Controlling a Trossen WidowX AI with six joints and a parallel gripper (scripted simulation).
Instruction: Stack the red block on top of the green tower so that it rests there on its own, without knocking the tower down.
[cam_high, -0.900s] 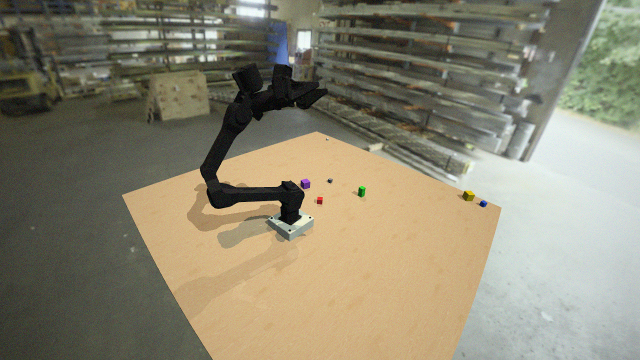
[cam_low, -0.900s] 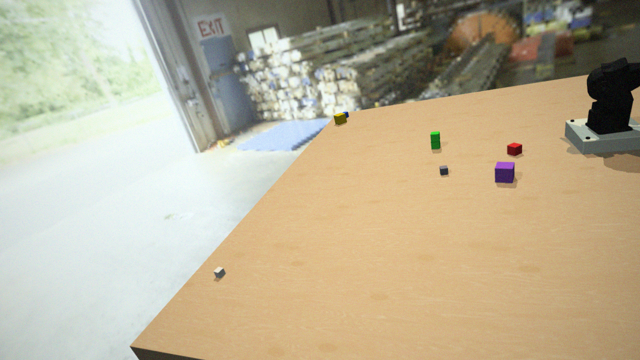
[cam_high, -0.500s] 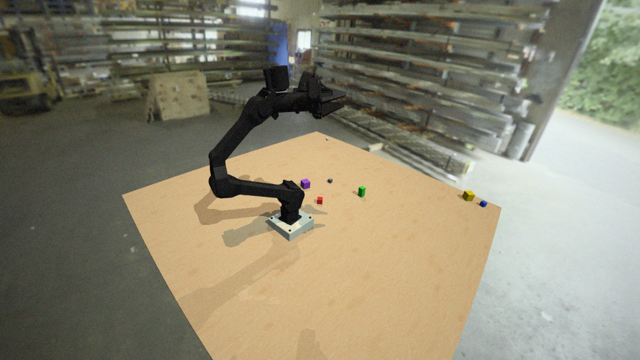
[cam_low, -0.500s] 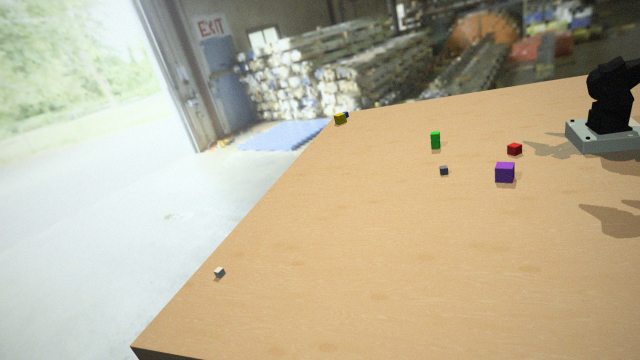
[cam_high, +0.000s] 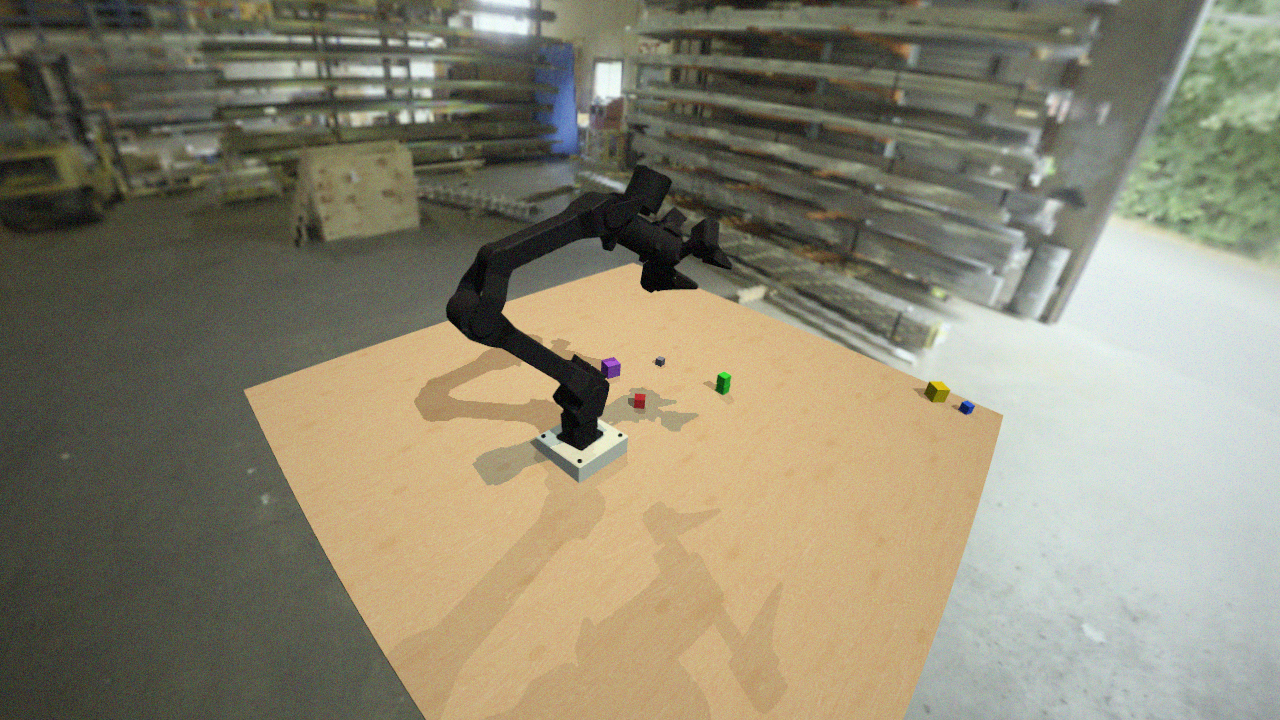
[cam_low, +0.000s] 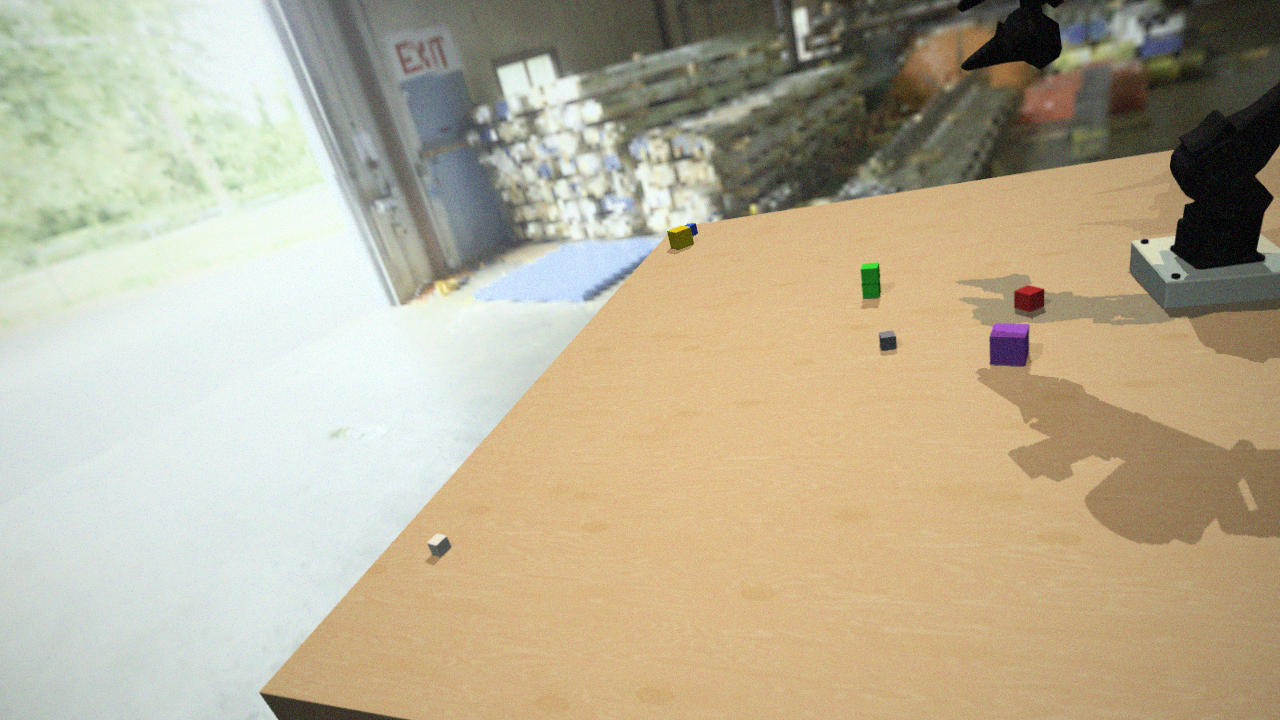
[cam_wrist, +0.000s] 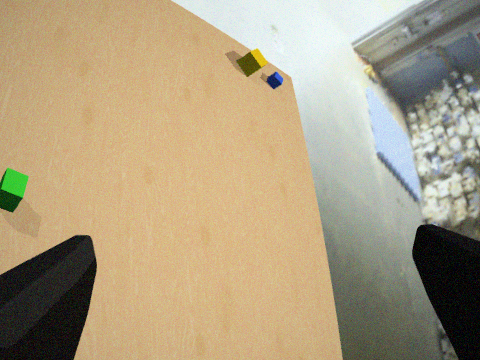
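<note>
My gripper tip is now 31 cm above the red block, 11 cm to the right of it and 4 cm past it. Also, from my gripper tip: purple block: 30 cm below, 23 cm to the left, 1 cm ahead; then yellow block: 48 cm ahead, 46 cm to the right, 30 cm below; then small grey block: 31 cm below, 17 cm to the left, 13 cm ahead.
</note>
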